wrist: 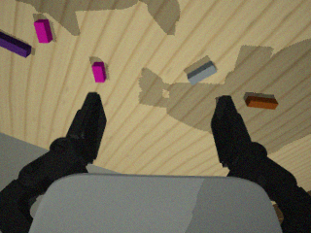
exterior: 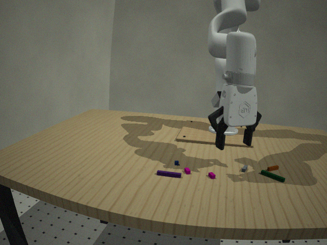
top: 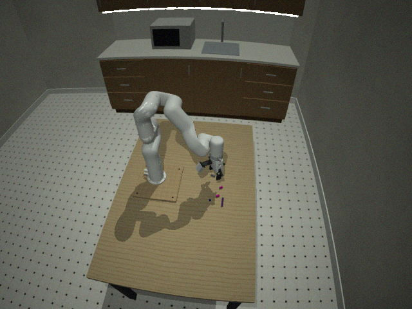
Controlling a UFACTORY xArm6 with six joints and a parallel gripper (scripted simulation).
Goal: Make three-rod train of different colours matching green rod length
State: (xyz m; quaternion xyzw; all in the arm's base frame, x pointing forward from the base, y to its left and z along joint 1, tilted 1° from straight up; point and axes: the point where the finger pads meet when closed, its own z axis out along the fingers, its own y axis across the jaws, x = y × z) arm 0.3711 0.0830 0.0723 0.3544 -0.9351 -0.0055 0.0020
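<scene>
Right now my hand is 15 cm to the left of the blue rod, 8 cm above it and 1 cm short of it. Round my hand: grey rod: 8 cm below, 4 cm to the left, 2 cm behind; green rod: 13 cm to the left, 8 cm below, 1 cm ahead; orange rod: 13 cm to the left, 8 cm below, 5 cm behind.
</scene>
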